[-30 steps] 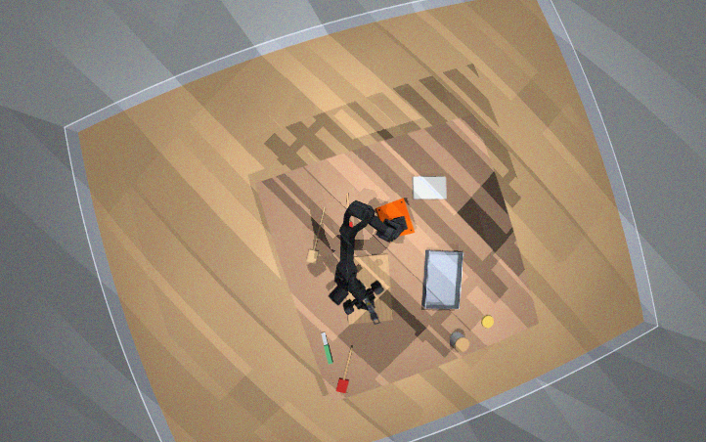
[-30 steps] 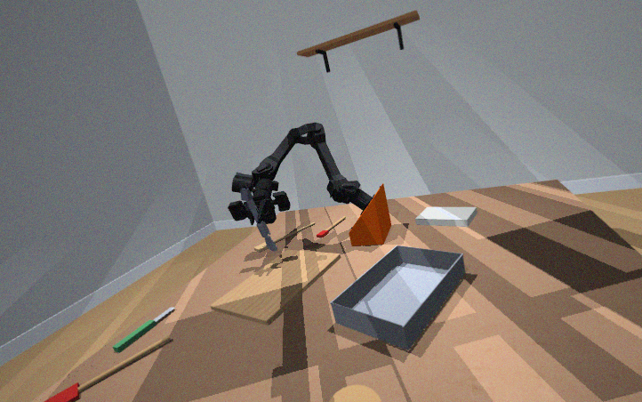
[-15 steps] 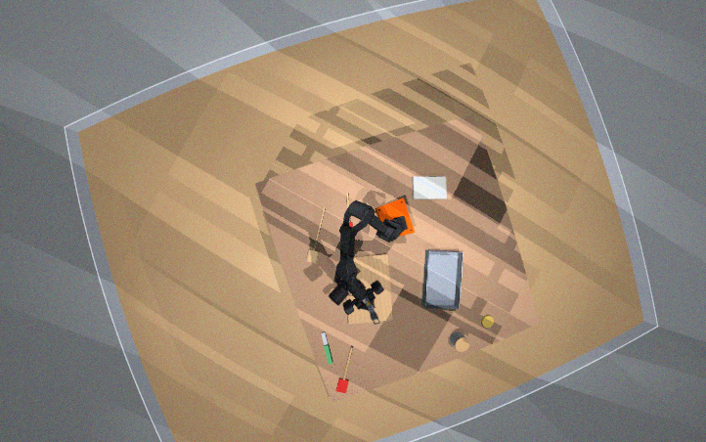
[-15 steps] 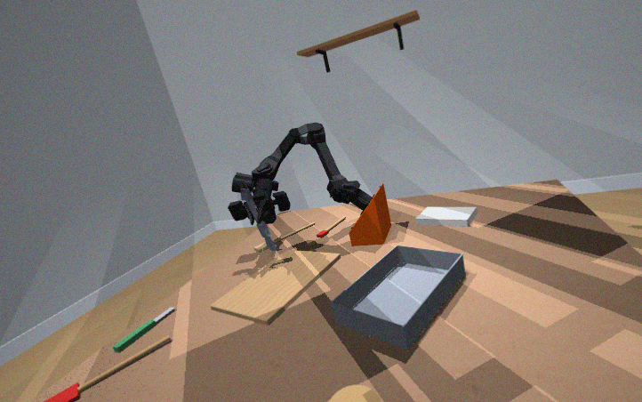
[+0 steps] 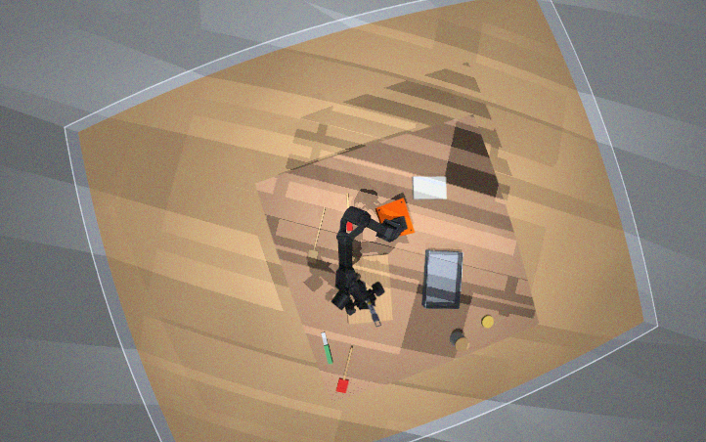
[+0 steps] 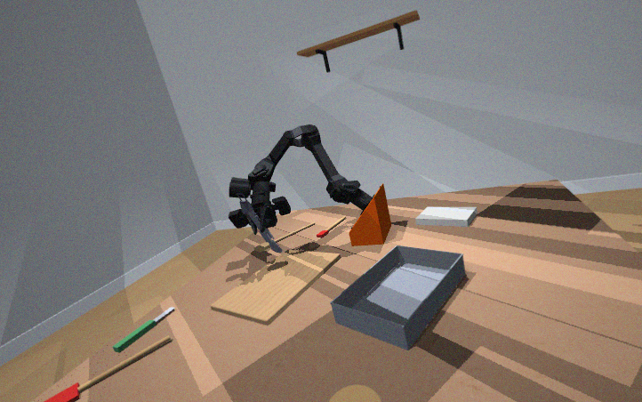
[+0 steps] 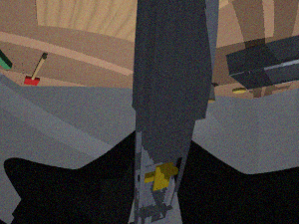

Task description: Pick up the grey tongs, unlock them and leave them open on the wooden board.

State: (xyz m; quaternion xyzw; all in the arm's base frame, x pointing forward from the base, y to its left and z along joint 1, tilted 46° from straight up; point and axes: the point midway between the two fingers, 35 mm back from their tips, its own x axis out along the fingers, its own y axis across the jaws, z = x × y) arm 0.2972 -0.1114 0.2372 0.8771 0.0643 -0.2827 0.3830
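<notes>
Now: gripper tip 180 mm above the wooden board and 30 mm past it. The rest, counted from my gripper tip: grey roasting tin: 400 mm to the left, 160 mm below, 30 mm ahead; then white block: 470 mm to the left, 460 mm behind, 170 mm below.
</notes>
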